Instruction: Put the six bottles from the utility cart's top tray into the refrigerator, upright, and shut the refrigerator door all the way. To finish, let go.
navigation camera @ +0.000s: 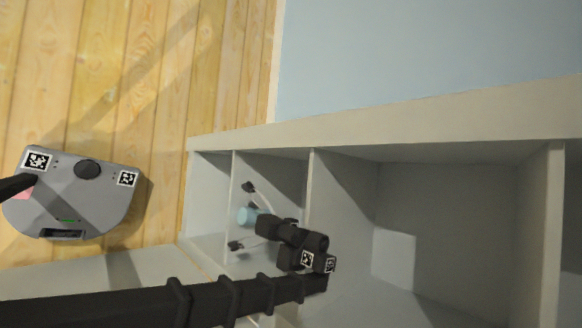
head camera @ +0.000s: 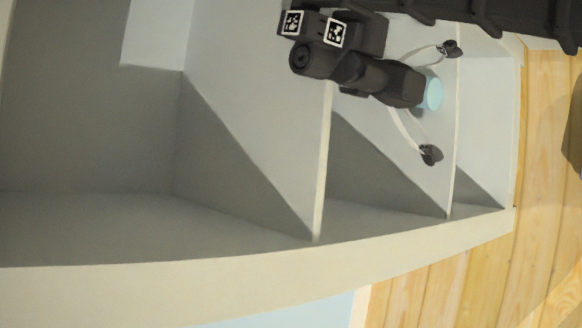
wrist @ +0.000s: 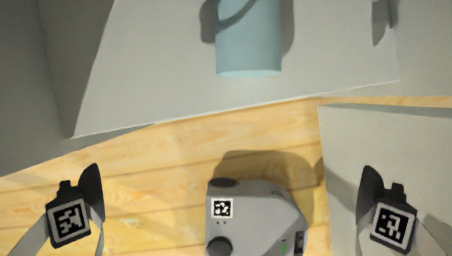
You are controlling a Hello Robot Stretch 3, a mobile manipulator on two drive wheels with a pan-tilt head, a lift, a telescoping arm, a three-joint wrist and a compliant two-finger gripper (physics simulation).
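Frame: origin at the robot's base, x ahead, y left, z up, level; millimetres.
Seen in the pictures: gripper, between the fingertips: [navigation camera: 237, 214] [head camera: 448, 103]; robot's base, origin of its link: [navigation camera: 87, 168].
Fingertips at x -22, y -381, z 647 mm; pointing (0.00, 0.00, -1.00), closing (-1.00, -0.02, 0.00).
Observation:
Pixels of each thing's middle, then the offset from my fingertips to it. "*": a spot on its surface instead. Level surfaces: height alone.
- pale blue bottle, middle of its body: [head camera: 407, 89] [navigation camera: 256, 216] dx -15, dy -161, dz -102 mm
- lower refrigerator shelf, height of its surface: dz -137 mm
- refrigerator, a spot on its surface: [head camera: 200, 285] * dx +250, dy +20, dz +436 mm
- wooden floor, height of its surface: dz -646 mm
A pale blue bottle [head camera: 433, 93] [navigation camera: 247, 216] [wrist: 249, 40] appears to lie on its side on a lower refrigerator shelf [head camera: 390, 140] [wrist: 150, 80], its flat end facing the shelf's front edge. My gripper [head camera: 440, 101] [navigation camera: 242, 216] [wrist: 229, 187] is wide open and holds nothing. Its fingers spread to either side above the bottle, and its body covers part of the bottle in the head view. The refrigerator [head camera: 200, 285] [navigation camera: 425, 115] stands open, its door panel [navigation camera: 55, 265] [wrist: 380, 175] swung out. The other bottles and the utility cart do not show.
Shelf edges [head camera: 322, 165] [navigation camera: 309, 185] stand close around my wrist and arm [navigation camera: 225, 295]. My base [navigation camera: 75, 200] [wrist: 255, 205] is on the wooden floor [head camera: 545, 150] [navigation camera: 100, 75] in front of the refrigerator. A pale blue wall [head camera: 300, 310] [navigation camera: 425, 45] runs beside it.

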